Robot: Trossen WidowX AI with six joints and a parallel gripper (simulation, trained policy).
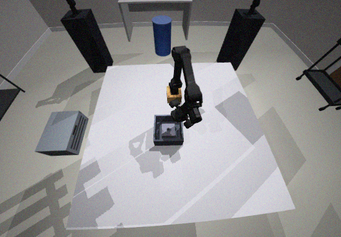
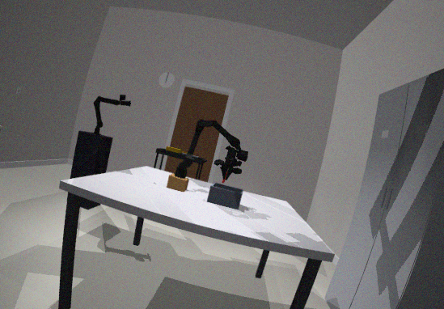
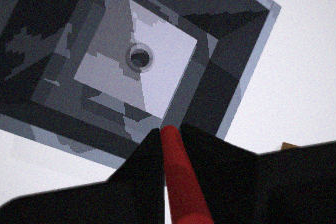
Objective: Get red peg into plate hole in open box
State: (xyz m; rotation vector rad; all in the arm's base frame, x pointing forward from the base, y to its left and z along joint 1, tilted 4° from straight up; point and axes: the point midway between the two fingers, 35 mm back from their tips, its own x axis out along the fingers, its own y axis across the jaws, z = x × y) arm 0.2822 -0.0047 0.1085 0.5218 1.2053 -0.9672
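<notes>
The red peg is 20 mm above my gripper tip and 10 mm to the left of it. From my gripper tip the other things lie so: dark grey box (110 mm below, 50 mm to the right, 30 mm ahead); then light plate (90 mm below, 50 mm to the right, 30 mm ahead).
</notes>
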